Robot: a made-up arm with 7 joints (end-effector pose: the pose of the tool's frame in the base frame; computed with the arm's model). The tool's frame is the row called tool. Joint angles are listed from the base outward.
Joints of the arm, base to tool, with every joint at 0 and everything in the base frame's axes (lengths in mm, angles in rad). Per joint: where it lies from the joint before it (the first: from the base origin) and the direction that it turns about. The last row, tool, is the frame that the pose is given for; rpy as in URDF.
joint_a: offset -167.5 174 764.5 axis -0.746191 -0.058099 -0.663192
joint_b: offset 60.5 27.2 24.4 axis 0 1 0
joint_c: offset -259.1 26.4 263.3 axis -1 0 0
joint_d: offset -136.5 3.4 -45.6 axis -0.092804 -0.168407 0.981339
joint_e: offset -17.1 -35.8 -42.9 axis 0 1 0
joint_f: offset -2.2 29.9 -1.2 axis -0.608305 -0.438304 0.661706
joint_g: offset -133.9 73.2 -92.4 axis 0 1 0
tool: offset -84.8 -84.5 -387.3 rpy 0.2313 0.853 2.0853
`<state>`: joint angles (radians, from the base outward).
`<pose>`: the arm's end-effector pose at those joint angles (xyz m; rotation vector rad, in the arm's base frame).
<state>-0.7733 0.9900 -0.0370 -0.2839 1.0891 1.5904 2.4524</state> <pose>0.2160 -0.2121 1.3196 -0.0380 -1.1528 -0.1386</pose>
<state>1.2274 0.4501 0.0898 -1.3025 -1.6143 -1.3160 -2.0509</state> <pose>-0.2947 0.6208 1.0770 2.0998 -0.0803 1.7815</pose>
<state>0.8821 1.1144 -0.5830 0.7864 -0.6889 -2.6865 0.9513</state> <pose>0.1021 0.4062 1.6282 2.0683 -1.4359 0.6130</pose>
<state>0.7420 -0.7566 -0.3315 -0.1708 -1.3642 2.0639 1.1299</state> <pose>-0.7916 -0.0861 0.7034 -1.4548 1.0668 -1.3602</pose>
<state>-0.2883 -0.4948 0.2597 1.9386 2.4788 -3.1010 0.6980</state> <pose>-0.1158 0.2013 0.3999 0.1780 0.1219 -0.0820</pose>
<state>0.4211 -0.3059 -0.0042 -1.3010 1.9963 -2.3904 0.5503</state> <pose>-0.0842 0.0726 0.5998 -2.6113 0.6949 1.4968</pose>
